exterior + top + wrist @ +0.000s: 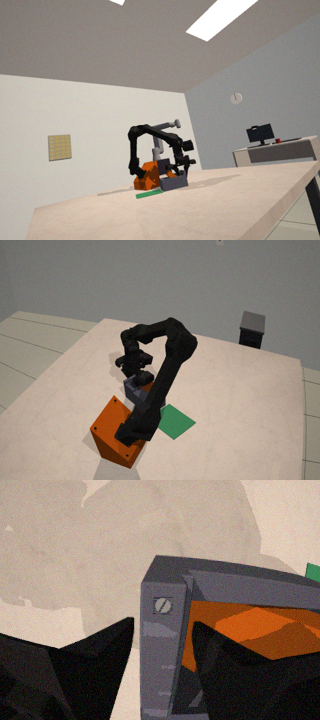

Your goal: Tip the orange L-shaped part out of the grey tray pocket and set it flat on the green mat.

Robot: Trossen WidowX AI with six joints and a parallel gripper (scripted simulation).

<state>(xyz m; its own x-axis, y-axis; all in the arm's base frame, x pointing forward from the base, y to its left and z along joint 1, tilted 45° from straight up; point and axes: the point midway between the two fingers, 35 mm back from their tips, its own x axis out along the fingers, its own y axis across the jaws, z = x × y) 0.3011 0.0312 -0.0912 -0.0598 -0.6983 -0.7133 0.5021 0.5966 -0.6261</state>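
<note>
My gripper tip is now 3 cm past the orange L-shaped part and 4 cm to the left of it. Also, from my gripper tip: green mat 11 cm behind, 19 cm to the right, 5 cm below.
</note>
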